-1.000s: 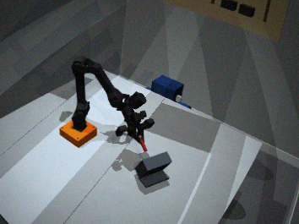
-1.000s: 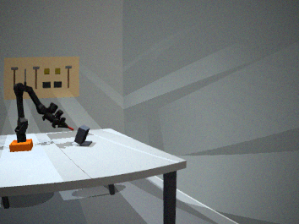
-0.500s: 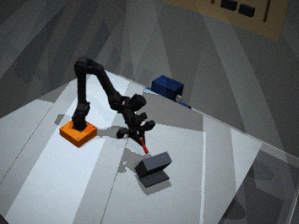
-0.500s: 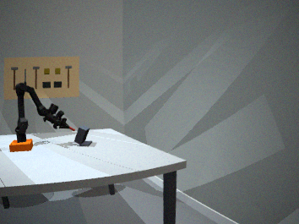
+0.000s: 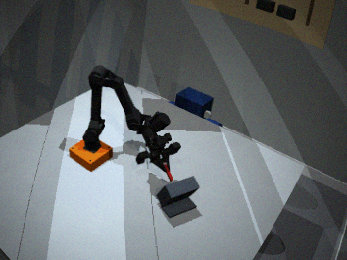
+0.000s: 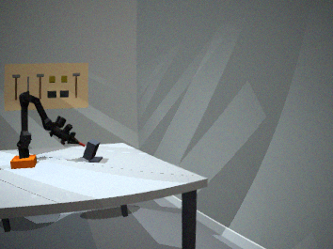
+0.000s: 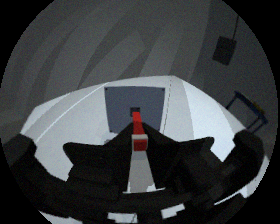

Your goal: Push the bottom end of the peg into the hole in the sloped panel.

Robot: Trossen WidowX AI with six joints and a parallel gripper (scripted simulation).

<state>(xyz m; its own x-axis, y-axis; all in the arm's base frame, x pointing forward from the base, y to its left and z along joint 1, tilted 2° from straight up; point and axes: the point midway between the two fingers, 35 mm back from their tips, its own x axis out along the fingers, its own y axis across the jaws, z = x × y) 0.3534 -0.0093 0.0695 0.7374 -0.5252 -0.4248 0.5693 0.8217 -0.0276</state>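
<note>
My gripper tip is now 70 mm short of the sloped grey-blue panel, 50 mm to the left of it and 40 mm above it. The rest, counted from my gripper tip: thin red peg 10 mm to the left, 10 mm behind, 10 mm above.
</note>
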